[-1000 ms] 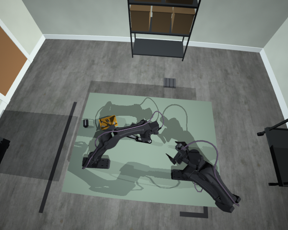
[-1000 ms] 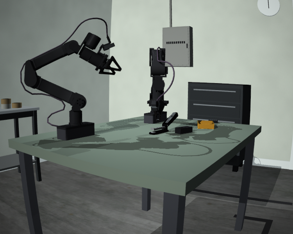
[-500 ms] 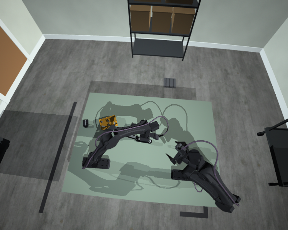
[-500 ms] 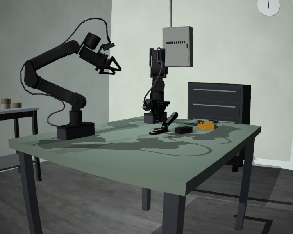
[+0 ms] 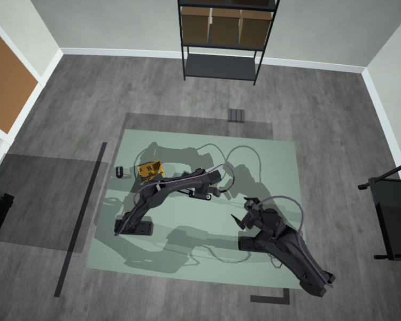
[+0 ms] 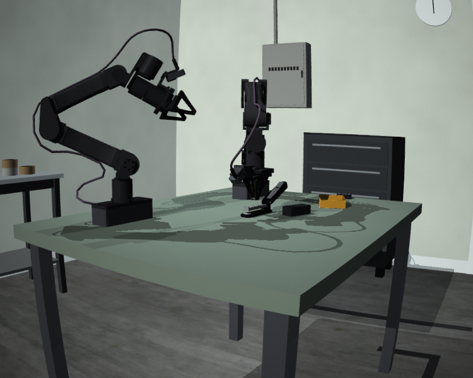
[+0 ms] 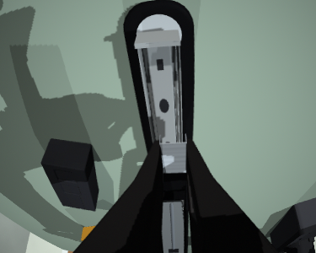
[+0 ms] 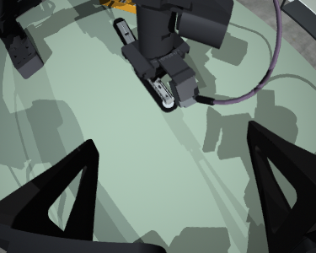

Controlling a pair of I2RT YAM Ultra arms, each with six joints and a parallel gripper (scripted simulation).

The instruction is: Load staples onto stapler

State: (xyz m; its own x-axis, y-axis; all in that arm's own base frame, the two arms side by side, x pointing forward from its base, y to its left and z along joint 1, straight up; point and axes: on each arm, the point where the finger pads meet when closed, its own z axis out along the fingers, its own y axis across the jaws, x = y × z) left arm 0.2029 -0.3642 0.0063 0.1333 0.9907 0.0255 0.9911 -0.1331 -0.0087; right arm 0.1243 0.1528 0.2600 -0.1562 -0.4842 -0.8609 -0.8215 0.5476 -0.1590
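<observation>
My left hand is 1 cm short of the black stapler, 6 cm to the right of it and 2 cm above it. Also, from my left hand: black block: 11 cm ahead, 8 cm to the left, 4 cm below; then orange tray: 12 cm ahead, 34 cm to the left, 4 cm below.
</observation>
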